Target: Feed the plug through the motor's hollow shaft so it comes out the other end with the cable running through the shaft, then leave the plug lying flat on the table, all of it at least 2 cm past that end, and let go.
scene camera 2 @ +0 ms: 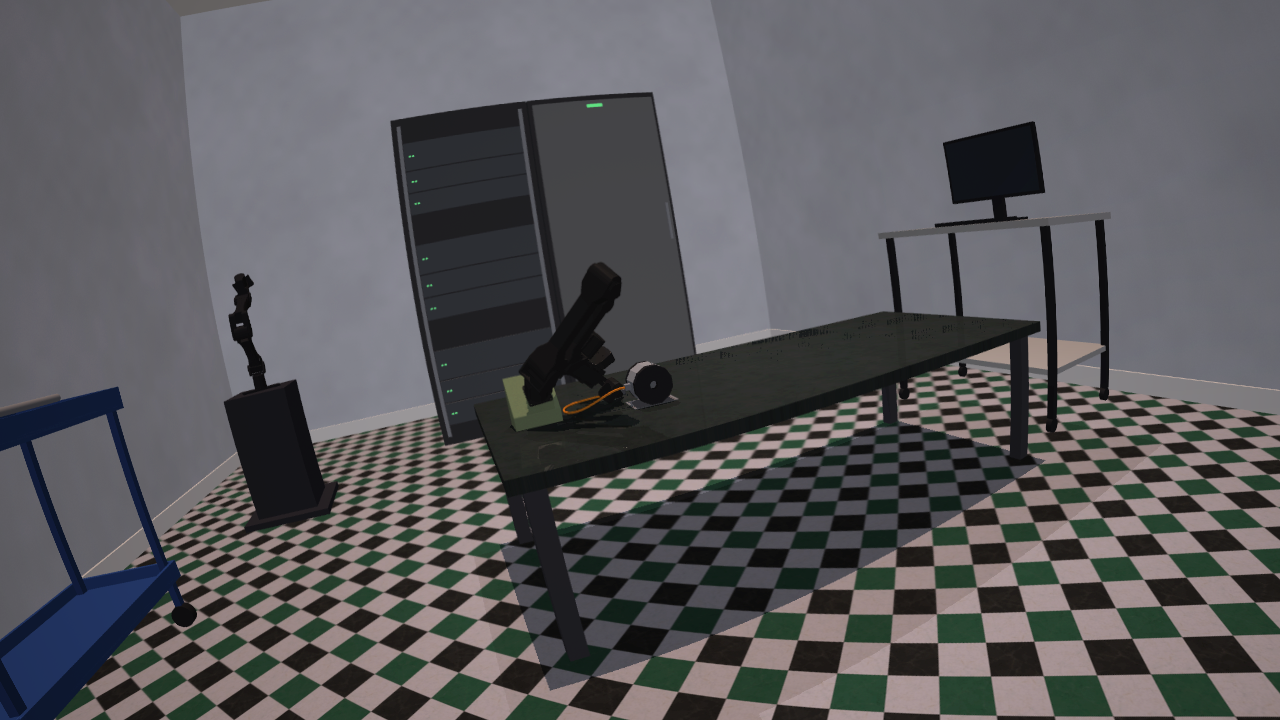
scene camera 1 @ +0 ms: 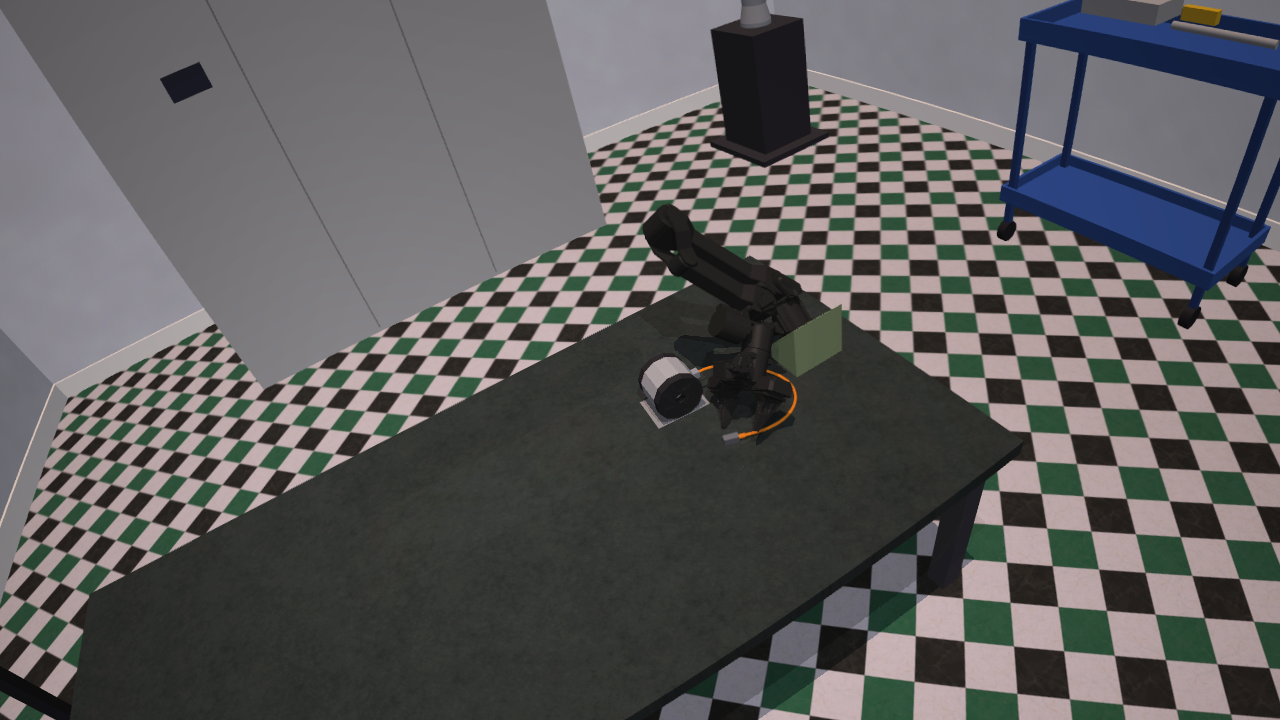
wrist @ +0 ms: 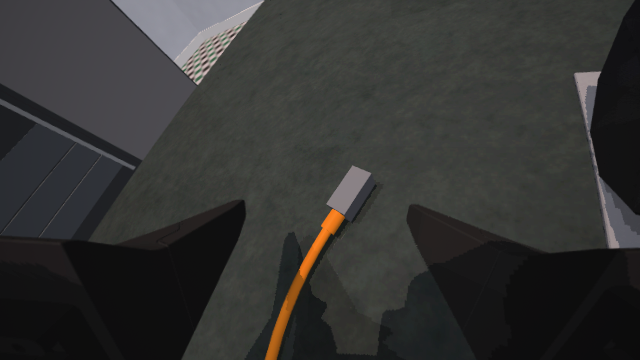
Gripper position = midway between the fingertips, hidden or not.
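Observation:
A grey plug (wrist: 347, 199) and a light plate (wrist: 612, 206) are part of the scene, and the wrist view also shows the gripper (wrist: 327, 210). Open and holding nothing, the gripper is visible in scene camera 1 at (scene camera 1: 739, 429) and in scene camera 2 at (scene camera 2: 612, 387) as well.

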